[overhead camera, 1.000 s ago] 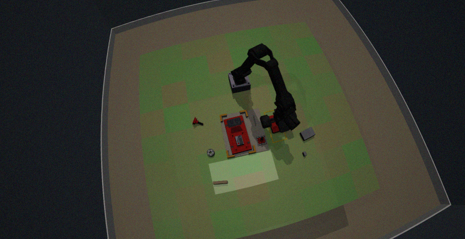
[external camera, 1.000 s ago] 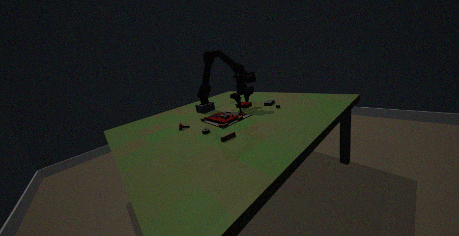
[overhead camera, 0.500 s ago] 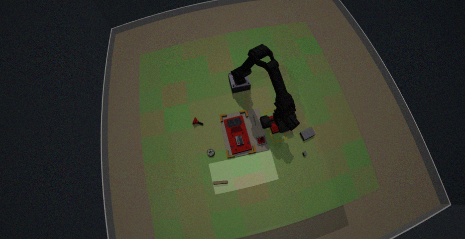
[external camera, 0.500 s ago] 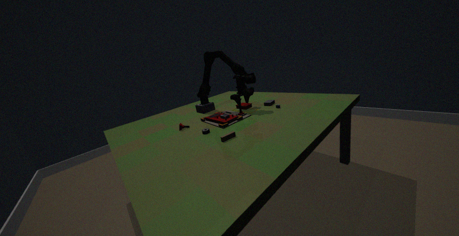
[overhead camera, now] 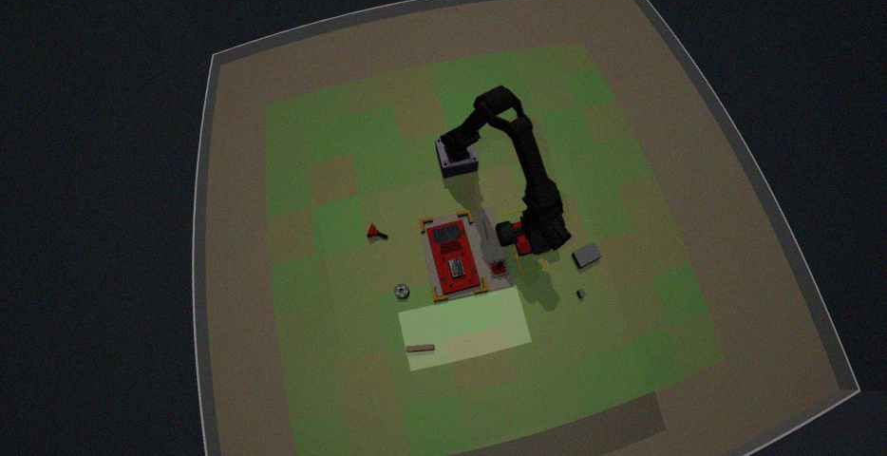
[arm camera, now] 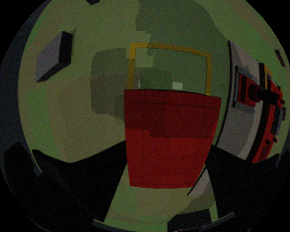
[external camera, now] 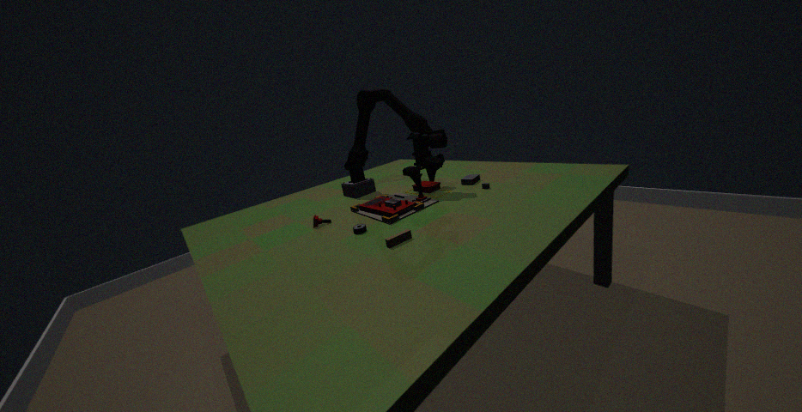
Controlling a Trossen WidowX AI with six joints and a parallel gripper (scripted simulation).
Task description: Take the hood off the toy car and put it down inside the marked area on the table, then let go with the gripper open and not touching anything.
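My gripper tip is right at the red hood. The rest, counted from my gripper tip: brown bar (20 cm ahead, 39 cm to the right, 1 cm below).
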